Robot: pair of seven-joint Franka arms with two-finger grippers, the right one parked.
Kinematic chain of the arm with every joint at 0, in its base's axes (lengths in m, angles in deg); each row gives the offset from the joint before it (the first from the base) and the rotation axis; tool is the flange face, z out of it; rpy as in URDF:
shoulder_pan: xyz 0 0 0.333 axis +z
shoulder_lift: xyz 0 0 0 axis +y
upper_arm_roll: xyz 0 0 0.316 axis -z
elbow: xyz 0.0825 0 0 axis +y
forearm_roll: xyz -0.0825 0 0.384 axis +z
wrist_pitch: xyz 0 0 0 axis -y
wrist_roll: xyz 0.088 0 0 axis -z
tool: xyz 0 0 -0.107 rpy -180 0 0
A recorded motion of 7 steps. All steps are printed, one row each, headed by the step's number.
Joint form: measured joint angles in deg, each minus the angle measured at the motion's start. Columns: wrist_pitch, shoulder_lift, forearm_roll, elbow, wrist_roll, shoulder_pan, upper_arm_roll.
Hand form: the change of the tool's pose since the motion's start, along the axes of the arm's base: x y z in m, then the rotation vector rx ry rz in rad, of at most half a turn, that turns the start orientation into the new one. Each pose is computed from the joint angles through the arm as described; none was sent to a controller.
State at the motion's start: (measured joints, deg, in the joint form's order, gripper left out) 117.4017 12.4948 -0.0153 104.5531 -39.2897 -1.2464 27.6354
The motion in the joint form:
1: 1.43 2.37 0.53 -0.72 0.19 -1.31 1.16
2: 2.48 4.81 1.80 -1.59 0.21 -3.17 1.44
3: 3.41 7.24 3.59 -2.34 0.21 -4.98 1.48
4: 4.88 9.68 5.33 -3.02 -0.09 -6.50 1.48
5: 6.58 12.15 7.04 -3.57 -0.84 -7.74 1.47
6: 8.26 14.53 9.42 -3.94 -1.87 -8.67 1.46
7: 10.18 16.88 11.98 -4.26 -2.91 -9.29 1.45
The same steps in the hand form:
1: -0.0036 -0.0241 -0.0135 -0.0149 0.0042 -0.0458
2: -0.0067 -0.0451 -0.0283 -0.0151 0.0074 -0.0893
3: -0.0097 -0.0630 -0.0449 -0.0058 0.0093 -0.1325
4: -0.0114 -0.0785 -0.0618 -0.0018 0.0053 -0.1641
5: -0.0124 -0.0915 -0.0800 0.0004 0.0016 -0.1832
6: -0.0130 -0.1012 -0.0991 0.0111 -0.0064 -0.1998
7: -0.0124 -0.1083 -0.1181 0.0202 -0.0192 -0.2137

